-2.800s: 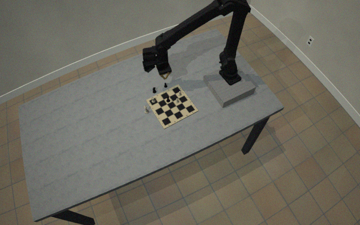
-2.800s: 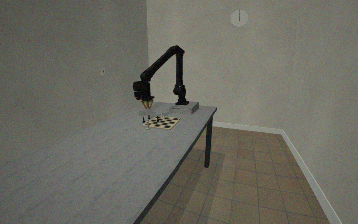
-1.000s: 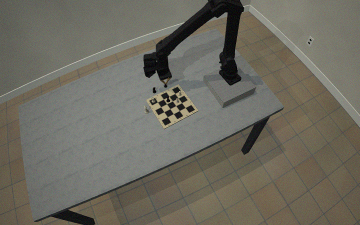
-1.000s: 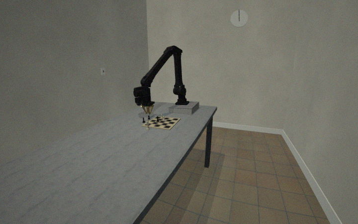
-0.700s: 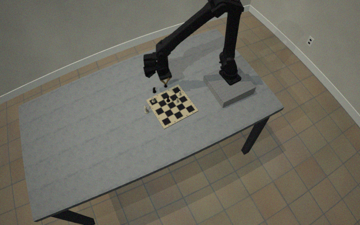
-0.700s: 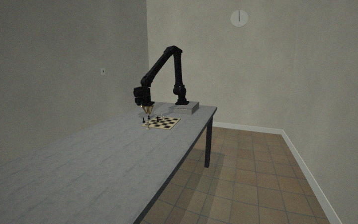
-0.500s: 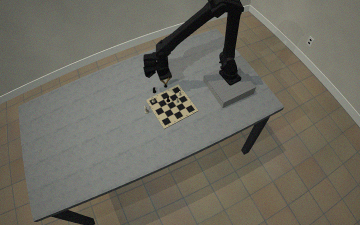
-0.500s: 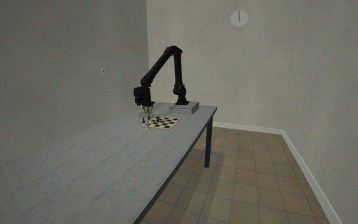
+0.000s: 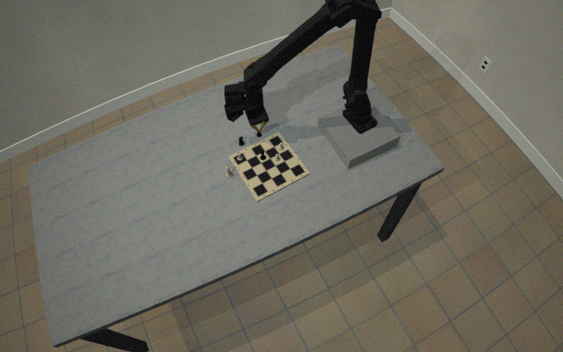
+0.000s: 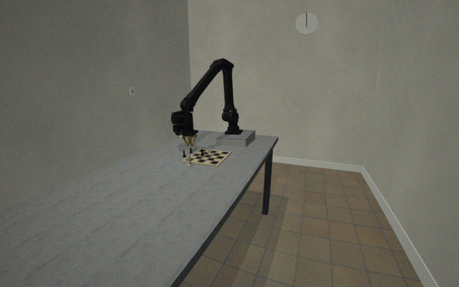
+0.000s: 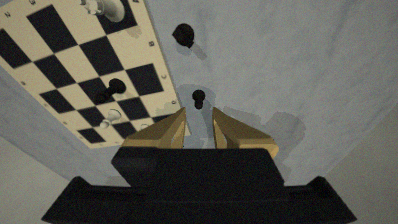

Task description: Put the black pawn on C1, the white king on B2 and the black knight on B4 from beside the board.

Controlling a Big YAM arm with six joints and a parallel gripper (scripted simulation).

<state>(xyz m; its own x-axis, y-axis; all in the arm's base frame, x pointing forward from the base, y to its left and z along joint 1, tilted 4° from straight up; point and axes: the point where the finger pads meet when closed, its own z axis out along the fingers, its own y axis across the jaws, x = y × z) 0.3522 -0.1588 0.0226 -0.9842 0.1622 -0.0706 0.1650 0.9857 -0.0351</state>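
Now: the black pawn 4 cm below my hand. The rest, counted from my hand: chessboard 3 cm ahead, 14 cm to the left, 5 cm below; then white king 17 cm ahead, 11 cm to the left, 2 cm below; then black chess piece 3 cm ahead, 11 cm to the left, 2 cm below.
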